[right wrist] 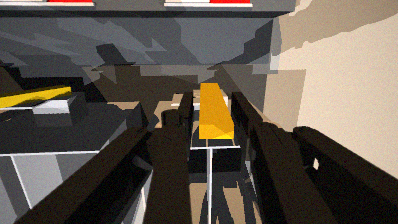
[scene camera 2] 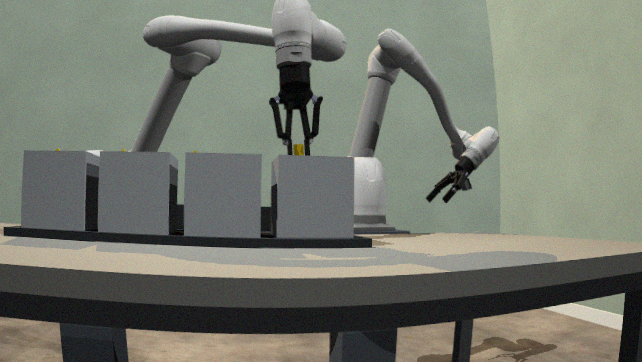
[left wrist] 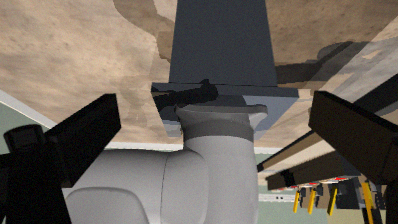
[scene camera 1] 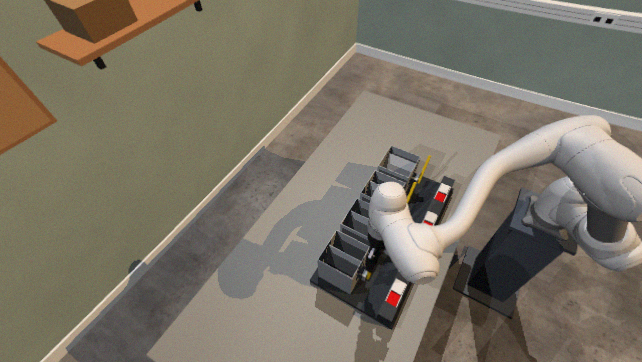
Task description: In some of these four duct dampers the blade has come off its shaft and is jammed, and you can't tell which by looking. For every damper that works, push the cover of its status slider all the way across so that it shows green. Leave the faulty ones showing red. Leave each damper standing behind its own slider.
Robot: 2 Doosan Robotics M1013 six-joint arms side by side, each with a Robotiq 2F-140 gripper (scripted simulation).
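Note:
There is a damper (scene camera 2: 59, 188) here, along with a damper (scene camera 2: 137, 192) and a damper (scene camera 2: 222, 193). As for my own grippers, I find my left gripper (scene camera 2: 435, 200) and my right gripper (scene camera 2: 299, 167) in that same scene camera 2. The left gripper (left wrist: 214, 109) is visible to me from its own wrist as well, and so is the right gripper (right wrist: 212, 106) from its wrist.

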